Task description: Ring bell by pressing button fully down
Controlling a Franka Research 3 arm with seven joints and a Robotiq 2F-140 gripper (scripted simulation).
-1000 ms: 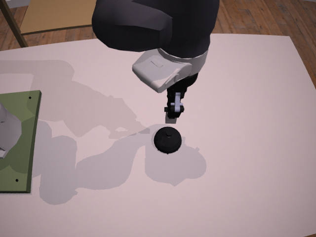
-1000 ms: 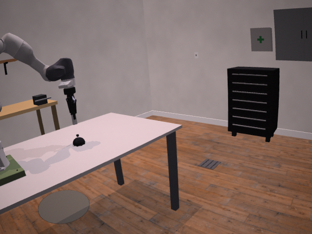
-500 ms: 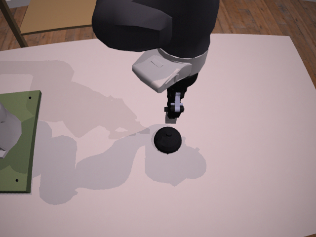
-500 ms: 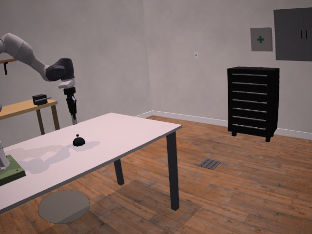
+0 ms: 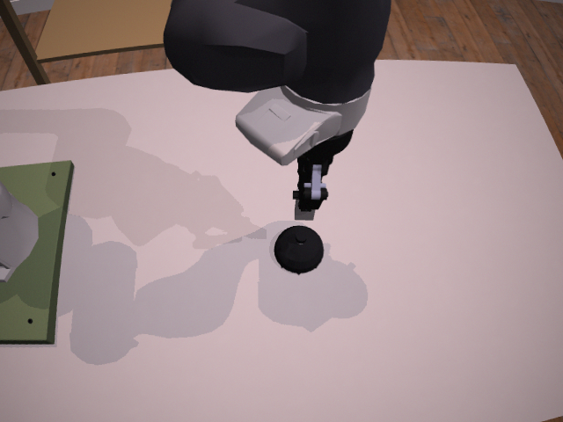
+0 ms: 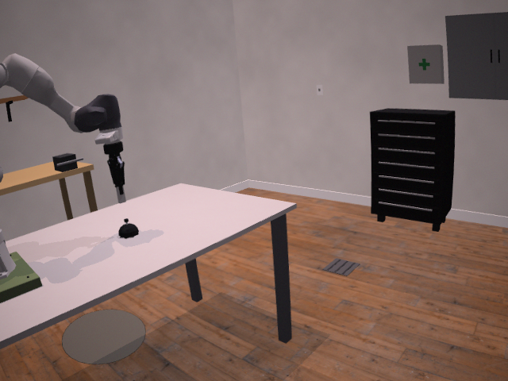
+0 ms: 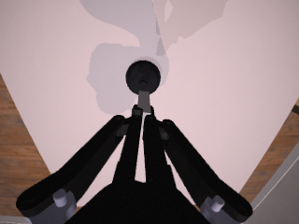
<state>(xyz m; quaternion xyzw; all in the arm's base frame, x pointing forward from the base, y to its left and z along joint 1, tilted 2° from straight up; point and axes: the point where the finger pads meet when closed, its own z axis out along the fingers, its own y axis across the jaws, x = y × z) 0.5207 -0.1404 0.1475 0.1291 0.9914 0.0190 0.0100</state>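
Now: the button 11 cm below my hand. The rest, counted from my hand: black bell 13 cm below.
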